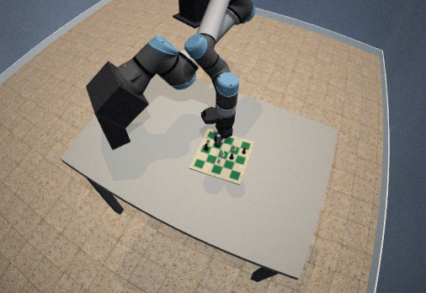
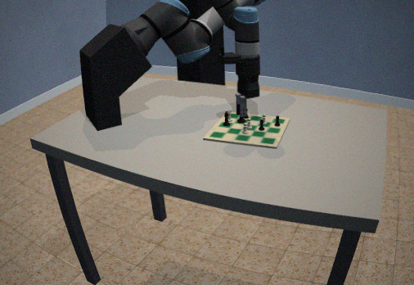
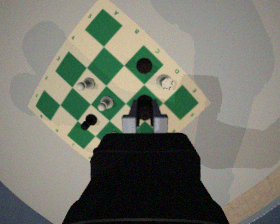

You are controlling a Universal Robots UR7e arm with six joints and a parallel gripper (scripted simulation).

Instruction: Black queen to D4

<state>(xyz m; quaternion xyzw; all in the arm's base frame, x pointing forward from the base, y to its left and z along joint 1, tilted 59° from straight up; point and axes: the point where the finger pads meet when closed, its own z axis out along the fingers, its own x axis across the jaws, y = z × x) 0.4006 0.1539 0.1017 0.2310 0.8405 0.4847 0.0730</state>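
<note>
Now: hand 1 cm above the black queen. The rest, counted from my hand: green-and-cream chessboard: 5 cm ahead, 2 cm to the right, 4 cm below.
</note>
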